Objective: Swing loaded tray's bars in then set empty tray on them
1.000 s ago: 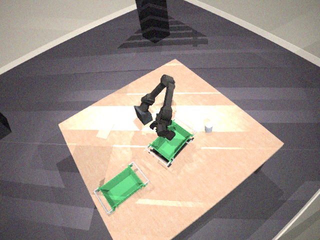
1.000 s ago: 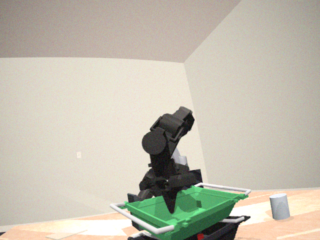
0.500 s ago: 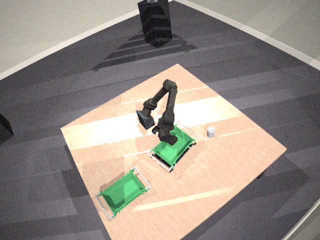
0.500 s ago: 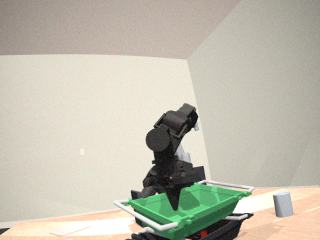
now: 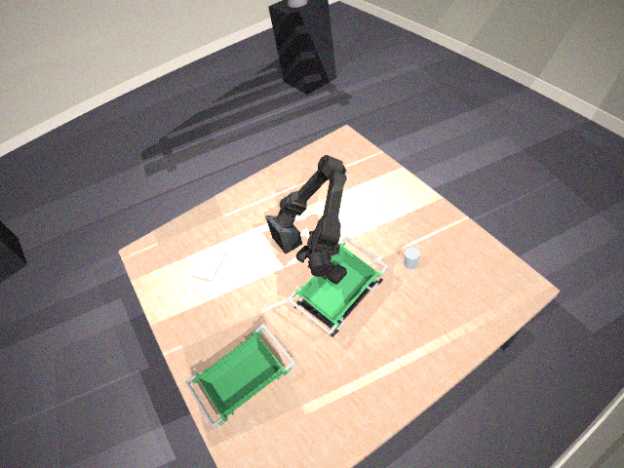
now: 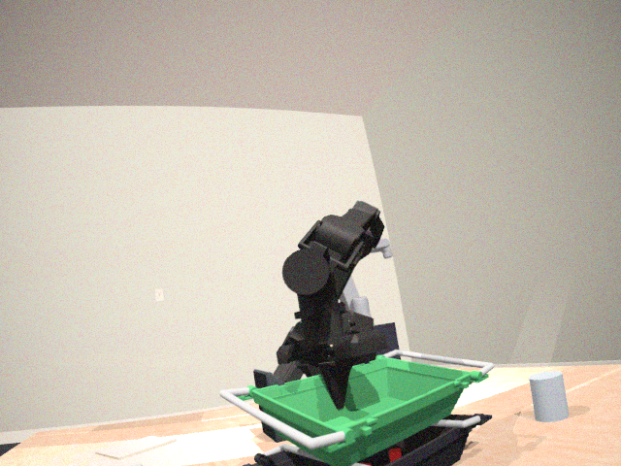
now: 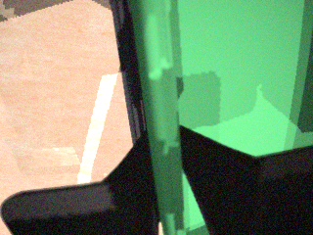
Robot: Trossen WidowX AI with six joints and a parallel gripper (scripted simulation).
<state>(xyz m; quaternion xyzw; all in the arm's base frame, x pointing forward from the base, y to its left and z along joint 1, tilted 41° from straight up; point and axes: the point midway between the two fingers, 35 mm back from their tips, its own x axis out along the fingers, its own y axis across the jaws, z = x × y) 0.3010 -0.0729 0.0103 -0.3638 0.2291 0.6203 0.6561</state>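
Right now my gripper tip is 7 cm short of the green tray, 2 cm below it and 1 cm to the right of it. Also, from my gripper tip: flat pale sheet 44 cm behind, 27 cm to the right, 10 cm below.
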